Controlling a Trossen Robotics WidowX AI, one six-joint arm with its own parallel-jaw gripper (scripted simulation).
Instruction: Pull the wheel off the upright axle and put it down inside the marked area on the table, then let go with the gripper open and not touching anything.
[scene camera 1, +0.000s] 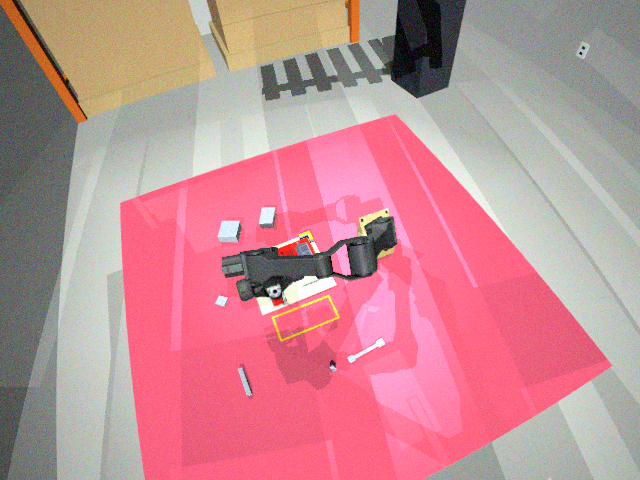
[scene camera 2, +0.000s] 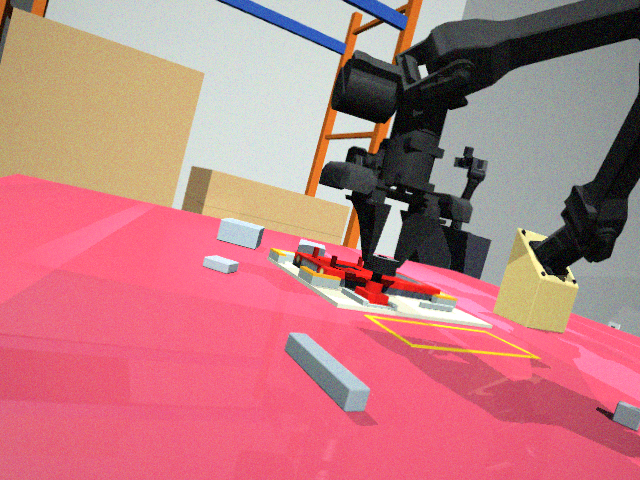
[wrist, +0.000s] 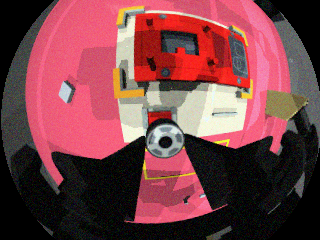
My gripper (scene camera 2: 381, 264): 0.52 m from the lens. A red fixture (scene camera 2: 351, 274): 0.58 m from the lens.
